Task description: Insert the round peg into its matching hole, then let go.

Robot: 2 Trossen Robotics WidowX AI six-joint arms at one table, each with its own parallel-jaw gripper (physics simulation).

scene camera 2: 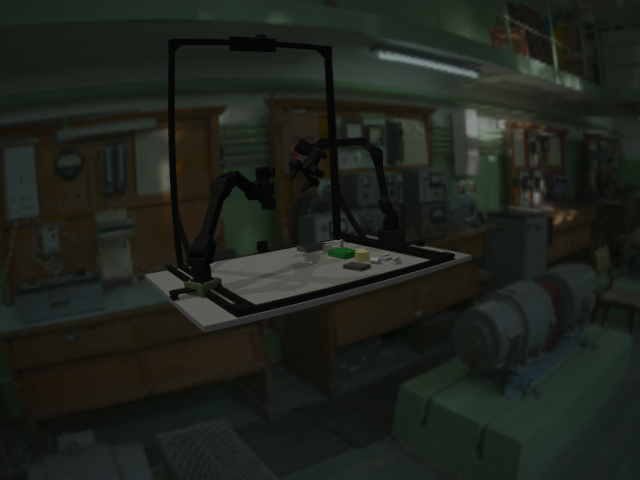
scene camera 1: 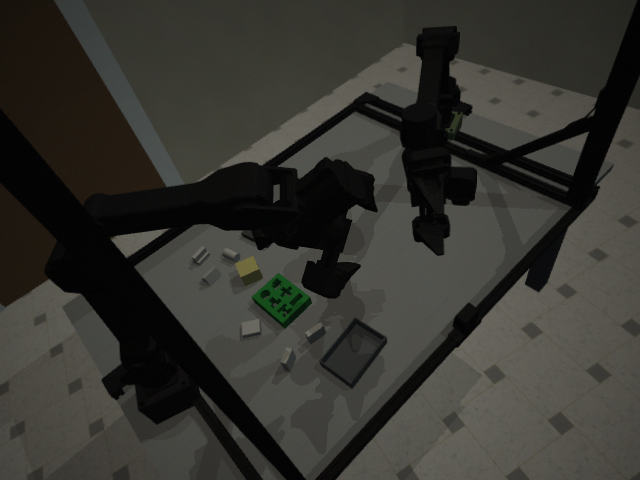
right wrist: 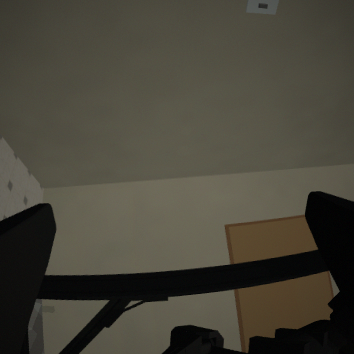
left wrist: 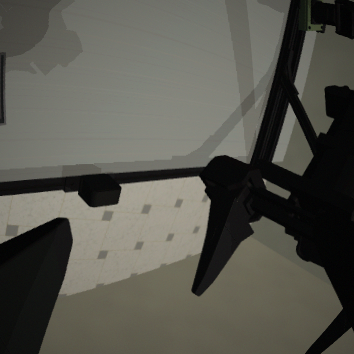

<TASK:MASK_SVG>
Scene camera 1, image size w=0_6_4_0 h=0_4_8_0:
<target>my left gripper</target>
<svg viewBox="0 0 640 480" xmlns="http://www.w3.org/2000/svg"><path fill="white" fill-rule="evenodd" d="M275 243L278 246L297 250L299 248L299 246ZM348 210L332 222L322 226L317 240L306 247L323 250L321 260L317 260L316 264L313 261L307 261L301 283L304 288L326 298L339 297L345 284L361 267L360 264L353 262L337 262L340 253L343 253L352 220L346 218ZM355 169L366 189L366 198L357 205L377 212L373 193L374 176Z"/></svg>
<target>my right gripper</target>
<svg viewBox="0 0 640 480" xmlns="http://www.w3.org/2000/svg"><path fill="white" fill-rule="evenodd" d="M435 147L414 151L407 157L406 178L407 189L411 194L412 207L419 206L420 216L415 217L412 221L414 241L424 243L437 256L444 255L444 238L450 236L448 215L444 214L446 198L451 200L453 205L467 206L470 201L475 200L477 170L473 167L451 167L449 150L443 147Z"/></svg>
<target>dark shallow tray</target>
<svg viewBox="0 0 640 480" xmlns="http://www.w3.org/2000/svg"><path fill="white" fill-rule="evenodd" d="M356 317L319 360L324 369L352 389L387 344L387 337Z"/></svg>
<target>green hole board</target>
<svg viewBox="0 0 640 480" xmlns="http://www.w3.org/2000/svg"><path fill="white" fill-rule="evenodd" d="M278 273L252 296L252 299L261 309L286 329L312 304L310 296Z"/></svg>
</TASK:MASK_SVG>
